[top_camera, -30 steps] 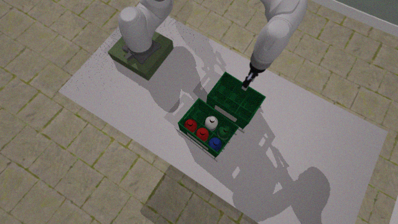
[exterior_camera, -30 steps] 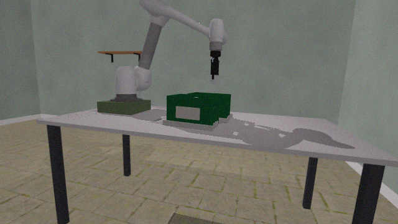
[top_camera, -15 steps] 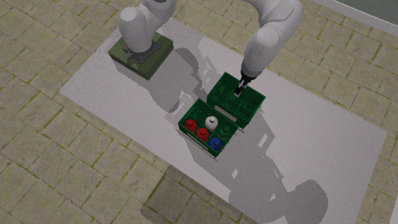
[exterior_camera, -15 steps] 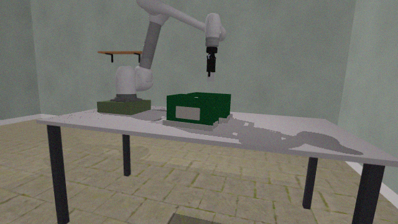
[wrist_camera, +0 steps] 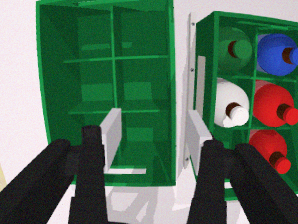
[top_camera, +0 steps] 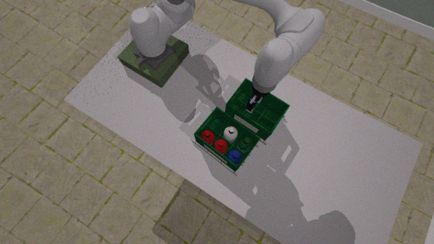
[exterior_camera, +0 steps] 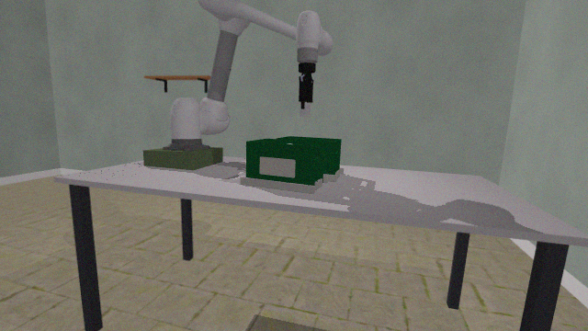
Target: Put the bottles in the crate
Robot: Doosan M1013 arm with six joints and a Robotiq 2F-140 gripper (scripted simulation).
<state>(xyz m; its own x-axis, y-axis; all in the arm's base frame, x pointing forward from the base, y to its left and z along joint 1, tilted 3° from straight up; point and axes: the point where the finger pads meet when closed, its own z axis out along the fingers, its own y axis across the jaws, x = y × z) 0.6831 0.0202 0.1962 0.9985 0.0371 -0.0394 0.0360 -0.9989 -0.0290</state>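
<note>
My hand is 20 mm past the white-capped bottle, 120 mm to the left of it and 220 mm above it. From my hand the other things lie so: green-capped bottle (70 mm ahead, 110 mm to the right, 220 mm below); then pick list (20 mm ahead, 220 mm to the left, 310 mm below); then blue bottle (80 mm ahead, 210 mm to the right, 220 mm below).
</note>
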